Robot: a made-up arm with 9 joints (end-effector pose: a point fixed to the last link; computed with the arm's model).
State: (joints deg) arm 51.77 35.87 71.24 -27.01 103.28 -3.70 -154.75 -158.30 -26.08
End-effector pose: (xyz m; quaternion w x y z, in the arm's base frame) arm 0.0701 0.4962 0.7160 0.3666 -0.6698 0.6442 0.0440
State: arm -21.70 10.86 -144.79 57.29 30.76 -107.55 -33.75 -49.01 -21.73
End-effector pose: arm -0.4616 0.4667 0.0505 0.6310 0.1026 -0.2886 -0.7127
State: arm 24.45 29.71 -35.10 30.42 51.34 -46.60 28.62 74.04 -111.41
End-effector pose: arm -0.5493 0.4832 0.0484 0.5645 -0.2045 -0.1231 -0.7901
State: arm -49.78 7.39 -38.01 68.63 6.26 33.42 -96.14 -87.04 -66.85
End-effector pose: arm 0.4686 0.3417 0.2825 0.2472 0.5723 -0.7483 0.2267
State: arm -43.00 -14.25 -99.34 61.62 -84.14 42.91 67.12 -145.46 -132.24
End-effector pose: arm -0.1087 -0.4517 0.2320 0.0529 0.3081 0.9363 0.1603
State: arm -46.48 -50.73 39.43 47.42 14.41 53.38 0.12 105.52 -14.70
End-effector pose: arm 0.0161 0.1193 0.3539 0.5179 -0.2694 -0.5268 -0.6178
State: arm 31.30 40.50 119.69 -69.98 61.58 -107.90 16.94 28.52 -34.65
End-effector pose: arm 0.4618 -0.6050 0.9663 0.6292 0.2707 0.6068 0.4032
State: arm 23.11 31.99 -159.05 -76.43 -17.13 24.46 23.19 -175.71 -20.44
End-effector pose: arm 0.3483 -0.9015 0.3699 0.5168 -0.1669 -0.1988 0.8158
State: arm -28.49 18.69 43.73 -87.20 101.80 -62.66 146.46 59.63 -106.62
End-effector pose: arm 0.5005 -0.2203 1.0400 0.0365 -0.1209 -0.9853 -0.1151
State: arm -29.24 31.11 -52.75 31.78 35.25 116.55 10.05 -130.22 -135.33
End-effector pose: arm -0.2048 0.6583 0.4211 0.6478 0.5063 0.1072 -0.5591
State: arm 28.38 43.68 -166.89 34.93 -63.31 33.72 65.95 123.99 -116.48
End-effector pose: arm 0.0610 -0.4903 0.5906 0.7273 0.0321 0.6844 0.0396
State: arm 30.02 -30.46 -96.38 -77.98 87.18 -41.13 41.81 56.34 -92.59
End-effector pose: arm 0.2133 0.2736 0.0411 0.4778 -0.5456 0.3455 -0.5956
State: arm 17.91 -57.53 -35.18 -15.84 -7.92 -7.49 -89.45 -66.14 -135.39
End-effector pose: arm 0.9712 0.3715 0.2608 0.4468 0.3171 -0.8343 -0.0616
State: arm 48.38 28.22 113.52 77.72 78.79 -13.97 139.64 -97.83 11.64
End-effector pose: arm 0.0260 -0.1284 0.1682 0.3391 -0.7067 0.5683 -0.2501
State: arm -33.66 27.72 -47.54 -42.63 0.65 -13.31 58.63 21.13 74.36
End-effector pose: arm -0.3059 0.1672 0.5667 0.4662 0.8106 0.3542 -0.0131
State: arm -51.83 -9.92 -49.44 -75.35 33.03 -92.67 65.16 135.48 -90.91
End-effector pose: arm -0.3206 0.9540 -0.0304 0.2834 -0.7167 -0.1243 -0.6250
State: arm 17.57 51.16 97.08 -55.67 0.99 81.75 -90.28 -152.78 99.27
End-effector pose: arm -0.0100 -0.4142 1.4116 0.6323 0.6587 0.3635 0.1847
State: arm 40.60 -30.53 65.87 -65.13 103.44 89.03 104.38 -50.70 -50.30
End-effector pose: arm -0.5036 0.2509 1.2227 0.6898 0.1179 0.2785 -0.6577
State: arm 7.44 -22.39 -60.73 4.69 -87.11 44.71 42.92 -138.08 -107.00
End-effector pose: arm 0.3649 -0.2989 -0.1160 0.2224 -0.2231 -0.9467 -0.0667
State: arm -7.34 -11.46 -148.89 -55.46 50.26 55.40 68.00 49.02 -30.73
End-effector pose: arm 0.0355 -0.4051 0.2145 0.7869 -0.2074 0.5309 -0.2364
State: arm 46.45 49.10 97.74 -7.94 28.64 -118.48 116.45 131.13 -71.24
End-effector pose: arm 0.1767 0.4482 0.8864 0.0514 -0.3614 0.2514 -0.8964
